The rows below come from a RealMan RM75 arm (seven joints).
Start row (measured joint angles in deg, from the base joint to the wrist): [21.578, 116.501, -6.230, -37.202, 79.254, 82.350, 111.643]
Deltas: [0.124, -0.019, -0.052, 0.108, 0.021, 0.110, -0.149]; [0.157, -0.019, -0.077, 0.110, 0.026, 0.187, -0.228]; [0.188, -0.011, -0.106, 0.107, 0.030, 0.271, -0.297]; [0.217, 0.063, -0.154, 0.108, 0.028, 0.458, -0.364]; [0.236, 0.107, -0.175, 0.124, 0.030, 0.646, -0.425]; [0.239, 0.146, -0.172, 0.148, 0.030, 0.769, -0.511]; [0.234, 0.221, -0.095, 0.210, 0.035, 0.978, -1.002]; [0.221, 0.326, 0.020, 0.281, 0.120, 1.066, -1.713]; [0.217, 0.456, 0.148, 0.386, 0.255, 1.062, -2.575]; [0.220, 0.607, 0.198, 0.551, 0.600, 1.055, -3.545]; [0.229, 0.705, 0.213, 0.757, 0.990, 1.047, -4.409]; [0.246, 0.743, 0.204, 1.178, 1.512, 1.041, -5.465]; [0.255, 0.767, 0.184, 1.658, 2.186, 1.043, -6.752]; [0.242, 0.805, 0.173, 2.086, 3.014, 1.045, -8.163]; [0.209, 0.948, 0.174, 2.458, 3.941, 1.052, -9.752]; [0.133, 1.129, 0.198, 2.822, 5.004, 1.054, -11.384]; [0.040, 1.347, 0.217, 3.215, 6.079, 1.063, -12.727]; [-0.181, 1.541, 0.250, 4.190, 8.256, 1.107, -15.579]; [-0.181, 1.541, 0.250, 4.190, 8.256, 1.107, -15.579]
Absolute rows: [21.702, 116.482, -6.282, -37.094, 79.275, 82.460, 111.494]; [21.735, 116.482, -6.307, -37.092, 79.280, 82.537, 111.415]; [21.766, 116.490, -6.336, -37.095, 79.284, 82.621, 111.346]; [21.795, 116.564, -6.384, -37.094, 79.282, 82.808, 111.279]; [21.814, 116.608, -6.405, -37.078, 79.284, 82.996, 111.218]; [21.817, 116.647, -6.402, -37.054, 79.284, 83.119, 111.132]; [21.812, 116.722, -6.325, -36.992, 79.289, 83.328, 110.641]; [21.799, 116.827, -6.210, -36.921, 79.374, 83.416, 109.930]; [21.795, 116.957, -6.082, -36.816, 79.509, 83.412, 109.068]; [21.798, 117.108, -6.032, -36.651, 79.854, 83.405, 108.098]; [21.807, 117.206, -6.017, -36.445, 80.244, 83.397, 107.234]; [21.824, 117.244, -6.026, -36.024, 80.766, 83.391, 106.178]; [21.833, 117.268, -6.046, -35.544, 81.440, 83.393, 104.891]; [21.820, 117.306, -6.057, -35.116, 82.268, 83.395, 103.480]; [21.787, 117.449, -6.056, -34.744, 83.195, 83.402, 101.891]; [21.711, 117.630, -6.032, -34.380, 84.258, 83.404, 100.259]; [21.618, 117.848, -6.013, -33.987, 85.333, 83.413, 98.916]; [21.397, 118.042, -5.980, -33.012, 87.510, 83.457, 96.064]; [21.397, 118.042, -5.980, -33.012, 87.510, 83.457, 96.064]
